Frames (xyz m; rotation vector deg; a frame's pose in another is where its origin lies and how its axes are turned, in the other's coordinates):
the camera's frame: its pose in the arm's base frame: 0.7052 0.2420 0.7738 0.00 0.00 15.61
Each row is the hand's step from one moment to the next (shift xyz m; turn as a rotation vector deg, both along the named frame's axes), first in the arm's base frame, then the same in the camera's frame.
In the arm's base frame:
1: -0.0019 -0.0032 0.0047 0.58 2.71 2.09
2: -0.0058 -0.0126 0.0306 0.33 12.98 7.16
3: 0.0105 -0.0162 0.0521 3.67 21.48 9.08
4: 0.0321 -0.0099 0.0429 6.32 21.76 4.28
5: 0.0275 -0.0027 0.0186 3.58 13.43 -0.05
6: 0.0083 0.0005 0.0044 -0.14 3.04 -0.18
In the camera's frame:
1: -0.0027 -0.0026 0.0047 1.29 2.45 2.09
2: -0.0090 -0.0106 0.0306 3.81 12.41 7.16
3: 0.0058 -0.0184 0.0521 9.31 19.70 9.08
4: 0.0283 -0.0182 0.0429 11.94 19.26 4.28
5: 0.0258 -0.0100 0.0186 7.06 11.97 -0.05
6: 0.0081 -0.0018 0.0044 0.68 2.97 -0.18

